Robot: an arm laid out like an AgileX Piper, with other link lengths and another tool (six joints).
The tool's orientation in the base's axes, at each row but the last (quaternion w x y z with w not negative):
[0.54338 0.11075 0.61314 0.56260]
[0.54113 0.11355 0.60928 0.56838]
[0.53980 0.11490 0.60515 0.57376]
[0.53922 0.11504 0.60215 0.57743]
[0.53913 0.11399 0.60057 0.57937]
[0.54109 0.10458 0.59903 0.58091]
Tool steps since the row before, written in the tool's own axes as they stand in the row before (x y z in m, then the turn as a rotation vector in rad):
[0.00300 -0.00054 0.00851 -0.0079 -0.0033 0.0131]
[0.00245 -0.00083 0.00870 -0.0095 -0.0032 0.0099]
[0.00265 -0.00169 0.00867 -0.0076 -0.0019 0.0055]
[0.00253 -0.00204 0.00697 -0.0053 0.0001 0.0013]
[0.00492 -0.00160 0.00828 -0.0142 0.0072 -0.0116]
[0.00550 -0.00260 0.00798 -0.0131 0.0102 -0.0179]
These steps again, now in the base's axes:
[0.00583 0.00690 -0.00016 0.0150 0.0004 0.0045]
[0.00630 0.00653 0.00004 0.0130 -0.0026 0.0047]
[0.00658 0.00642 -0.00067 0.0082 -0.0032 0.0037]
[0.00545 0.00528 -0.00125 0.0030 -0.0033 0.0031]
[0.00530 0.00801 -0.00175 -0.0070 -0.0153 0.0103]
[0.00529 0.00801 -0.00292 -0.0138 -0.0172 0.0105]

